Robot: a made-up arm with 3 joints. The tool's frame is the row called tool.
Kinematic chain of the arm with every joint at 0, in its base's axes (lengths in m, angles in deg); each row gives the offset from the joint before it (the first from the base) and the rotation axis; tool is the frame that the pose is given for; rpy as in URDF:
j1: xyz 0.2 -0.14 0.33 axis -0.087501 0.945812 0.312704
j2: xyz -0.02 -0.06 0 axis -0.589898 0.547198 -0.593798
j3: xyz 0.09 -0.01 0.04 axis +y
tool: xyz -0.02 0.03 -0.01 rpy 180 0 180
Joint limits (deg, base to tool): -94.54..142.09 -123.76..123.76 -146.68..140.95
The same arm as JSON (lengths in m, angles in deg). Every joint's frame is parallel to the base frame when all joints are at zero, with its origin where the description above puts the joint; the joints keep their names.
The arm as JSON. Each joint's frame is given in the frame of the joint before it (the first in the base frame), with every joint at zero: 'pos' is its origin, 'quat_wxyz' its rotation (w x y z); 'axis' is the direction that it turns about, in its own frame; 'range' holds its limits. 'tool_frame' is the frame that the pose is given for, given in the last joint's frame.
{
  "length_unit": "m",
  "angle_unit": "deg",
  "joints": [
    {
      "joint": "j1",
      "pos": [
        0.2,
        -0.14,
        0.33
      ],
      "quat_wxyz": [
        1.0,
        0.0,
        0.0,
        0.0
      ],
      "axis": [
        -0.087501,
        0.945812,
        0.312704
      ],
      "range": [
        -94.54,
        142.09
      ]
    },
    {
      "joint": "j2",
      "pos": [
        -0.02,
        -0.06,
        0.0
      ],
      "quat_wxyz": [
        1.0,
        0.0,
        0.0,
        0.0
      ],
      "axis": [
        -0.589898,
        0.547198,
        -0.593798
      ],
      "range": [
        -123.76,
        123.76
      ]
    },
    {
      "joint": "j3",
      "pos": [
        0.09,
        -0.01,
        0.04
      ],
      "quat_wxyz": [
        1.0,
        0.0,
        0.0,
        0.0
      ],
      "axis": [
        0.0,
        1.0,
        0.0
      ],
      "range": [
        -146.68,
        140.95
      ]
    }
  ],
  "tool_frame": {
    "pos": [
      -0.02,
      0.03,
      -0.01
    ],
    "quat_wxyz": [
      0.0,
      0.0,
      1.0,
      0.0
    ]
  }
}

